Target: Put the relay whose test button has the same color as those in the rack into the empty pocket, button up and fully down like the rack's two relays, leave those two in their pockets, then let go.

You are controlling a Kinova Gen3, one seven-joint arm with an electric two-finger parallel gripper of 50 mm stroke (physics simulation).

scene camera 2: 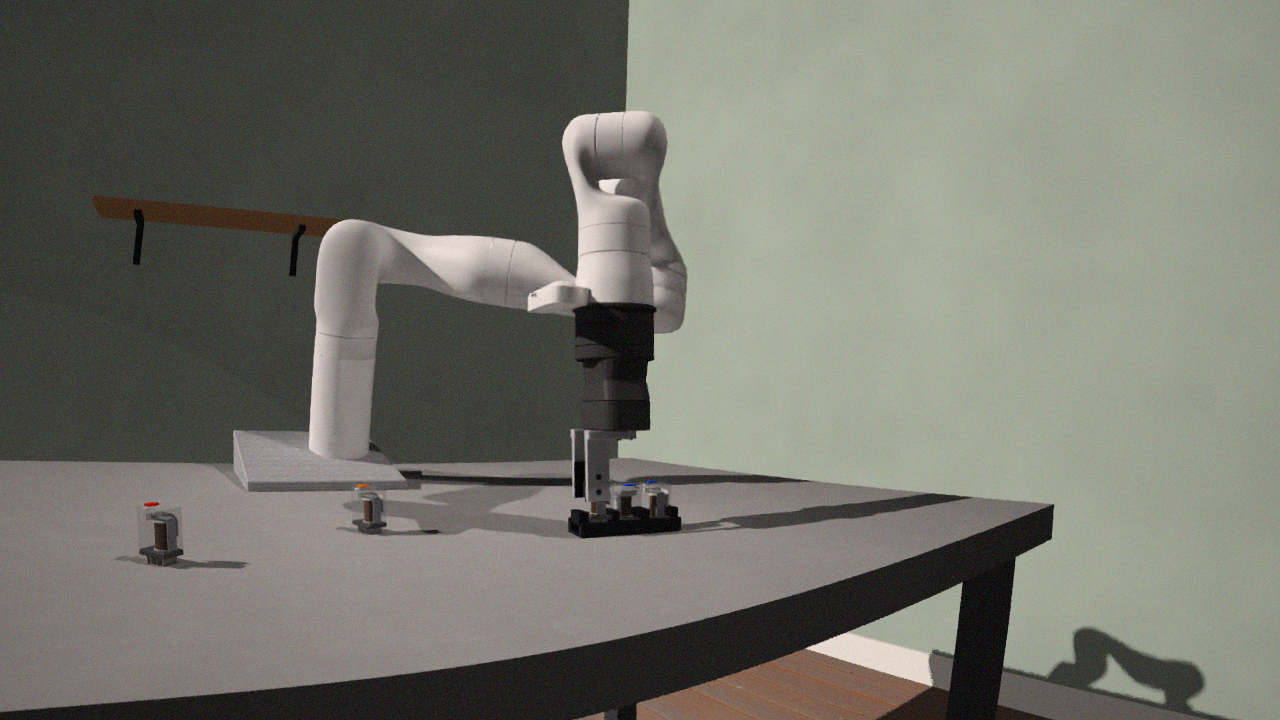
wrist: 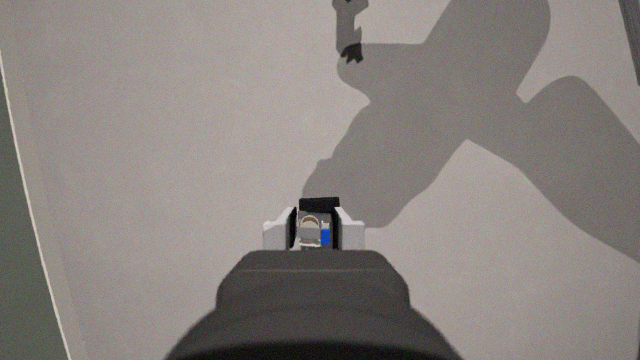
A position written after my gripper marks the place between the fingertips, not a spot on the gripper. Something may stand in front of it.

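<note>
Wrist view: my gripper [wrist: 314, 220] and a blue-button relay [wrist: 313, 230] are visible; the red-button relay is out of frame in this wrist view. Scene camera 2: the red-button relay appears at its spot [scene camera 2: 160, 536], along with an orange-button relay [scene camera 2: 368, 502], a black rack [scene camera 2: 578, 524] and, here too, my gripper [scene camera 2: 590, 499].
</note>
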